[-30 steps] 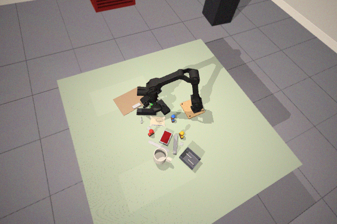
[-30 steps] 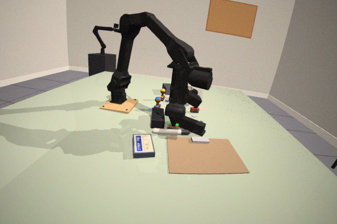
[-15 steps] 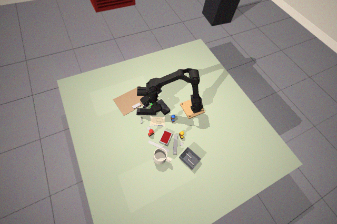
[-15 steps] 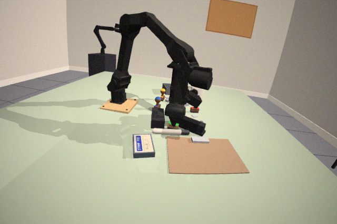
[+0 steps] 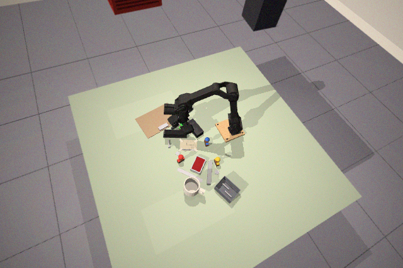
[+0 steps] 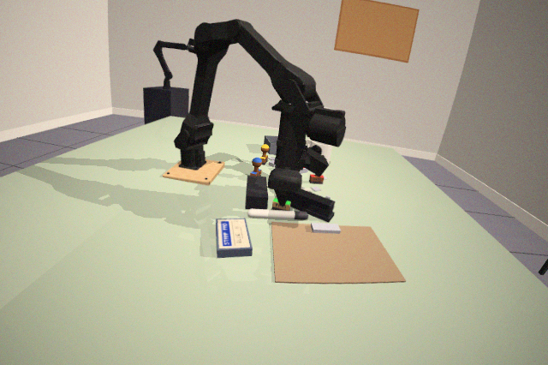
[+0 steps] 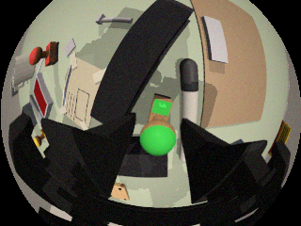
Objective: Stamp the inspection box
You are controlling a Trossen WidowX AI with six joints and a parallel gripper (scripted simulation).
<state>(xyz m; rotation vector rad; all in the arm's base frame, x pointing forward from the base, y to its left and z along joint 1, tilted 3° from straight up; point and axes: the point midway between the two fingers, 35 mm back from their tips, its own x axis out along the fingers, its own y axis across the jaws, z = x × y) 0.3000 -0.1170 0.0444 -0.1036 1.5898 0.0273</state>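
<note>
Right now the green-knobbed stamp is 10 mm below my gripper tip. From my gripper tip the other things lie so: cream card 120 mm to the left, 30 mm below; then white marker 20 mm ahead, 30 mm to the right, 20 mm below; then long black block 50 mm ahead, 30 mm to the left, 10 mm below.
</note>
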